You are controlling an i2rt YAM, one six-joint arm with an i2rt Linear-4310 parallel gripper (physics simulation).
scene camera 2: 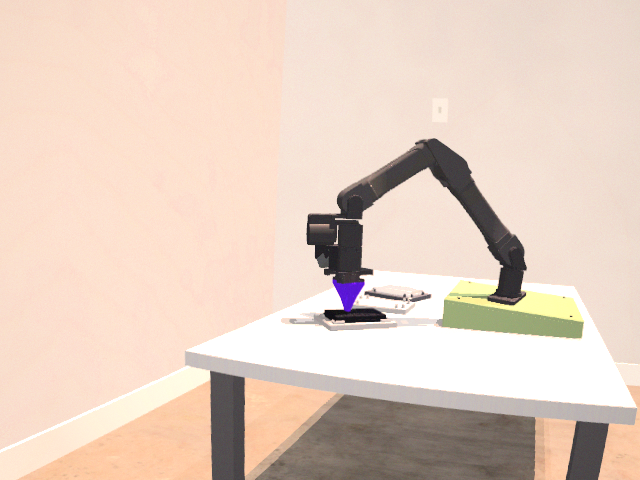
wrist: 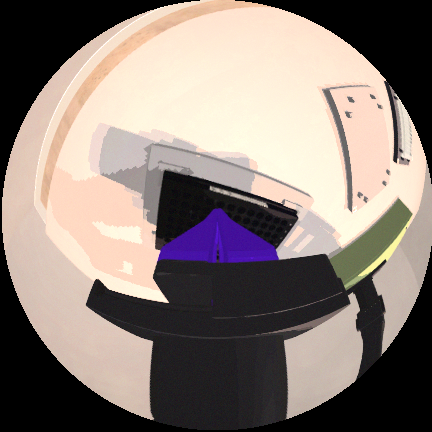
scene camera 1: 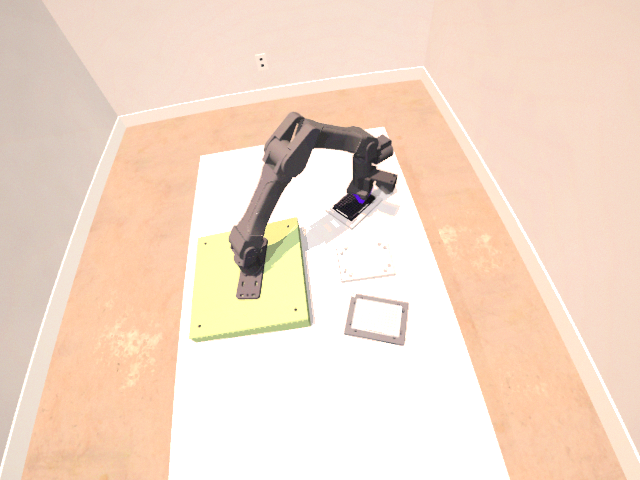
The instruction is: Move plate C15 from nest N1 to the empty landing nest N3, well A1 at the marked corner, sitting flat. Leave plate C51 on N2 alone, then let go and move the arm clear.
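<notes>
A black well plate (scene camera 1: pixel 347 207) (scene camera 2: pixel 369 315) (wrist: pixel 182 200) lies in a light nest (scene camera 1: pixel 352 224) (scene camera 2: pixel 361 326) (wrist: pixel 154 162) at the far end of the table. My gripper (scene camera 1: pixel 360 200) (scene camera 2: pixel 347 308) (wrist: pixel 217 214) is shut with its purple fingers together and nothing between them; its tips are at or just above the black plate's top. A pale plate (scene camera 1: pixel 376 317) (scene camera 2: pixel 395 290) (wrist: pixel 404 131) sits in a dark grey nest (scene camera 1: pixel 374 337) (scene camera 2: pixel 427 296) (wrist: pixel 394 120). The white nest (scene camera 1: pixel 364 263) (scene camera 2: pixel 400 307) (wrist: pixel 367 137) between them is empty, with small corner pegs. Plate and nest labels are not readable.
The arm's base stands on a yellow-green block (scene camera 1: pixel 279 304) (scene camera 2: pixel 511 321) (wrist: pixel 367 245) beside the nests. The white table's edge (scene camera 2: pixel 413 395) shows in front in scene camera 2. The arm's shadow crosses the table by the light nest.
</notes>
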